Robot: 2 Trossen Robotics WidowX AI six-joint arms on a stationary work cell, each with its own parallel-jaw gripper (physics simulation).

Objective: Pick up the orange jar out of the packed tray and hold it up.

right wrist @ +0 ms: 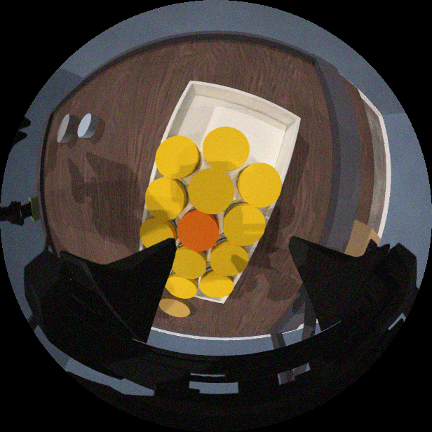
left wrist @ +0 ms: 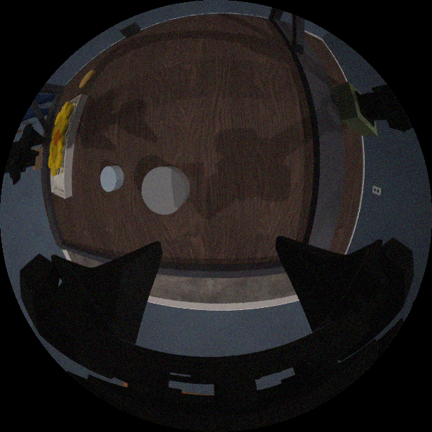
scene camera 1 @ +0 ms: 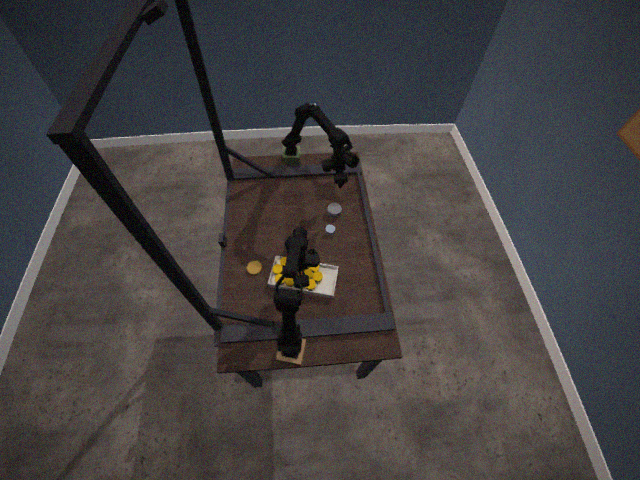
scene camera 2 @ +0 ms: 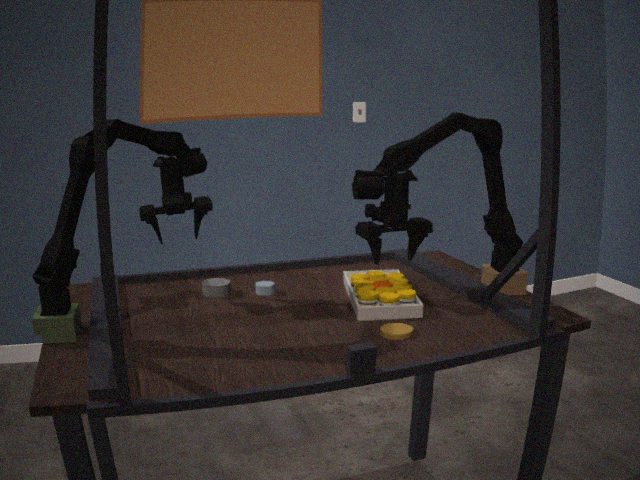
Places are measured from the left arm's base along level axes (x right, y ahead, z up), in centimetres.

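Pixels of known places: left gripper, fingertip midpoint: (scene camera 2: 178, 241); right gripper, fingertip midpoint: (scene camera 1: 300, 274) (scene camera 2: 393, 262); left arm's base at its link origin: (scene camera 1: 291, 151) (scene camera 2: 55, 310); right arm's base at its link origin: (scene camera 1: 291, 349).
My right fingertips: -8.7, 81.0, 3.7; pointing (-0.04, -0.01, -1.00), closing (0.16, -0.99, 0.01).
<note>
Ahead of a thing's pixels: the offset from my right fingertips to its top centre, as dx, dy, dz.
The orange jar {+1.6, -3.3, -4.7} (scene camera 2: 382, 284) (left wrist: 56, 137) (right wrist: 198, 230) stands in the white tray {-1.2, -2.8, -6.2} (scene camera 2: 390, 312) (left wrist: 75, 135) (right wrist: 295, 131), with yellow-lidded jars {+10.7, -4.9, -4.7} (scene camera 2: 388, 297) (right wrist: 211, 191) packed around it. My right gripper (scene camera 2: 393, 258) (right wrist: 235, 244) is open and empty, pointing down above the tray. In the right wrist view the orange lid lies between the fingertips, nearer the left finger in the picture. In scene camera 1 the right arm covers the orange jar. My left gripper (scene camera 2: 178, 240) (left wrist: 219, 245) is open and empty, high over the far end of the table.
A grey round container {-16.1, -41.7, -6.5} (scene camera 1: 334, 208) (scene camera 2: 216, 287) (left wrist: 162, 190) and a smaller pale blue one {-13.7, -29.2, -7.1} (scene camera 1: 330, 228) (scene camera 2: 265, 288) (left wrist: 111, 178) stand on the table. A flat yellow-orange disc {+22.2, -7.3, -8.2} (scene camera 1: 253, 267) (scene camera 2: 396, 330) (right wrist: 175, 307) lies beside the tray. Dark frame posts (scene camera 2: 547, 155) rise at the table's edge.
</note>
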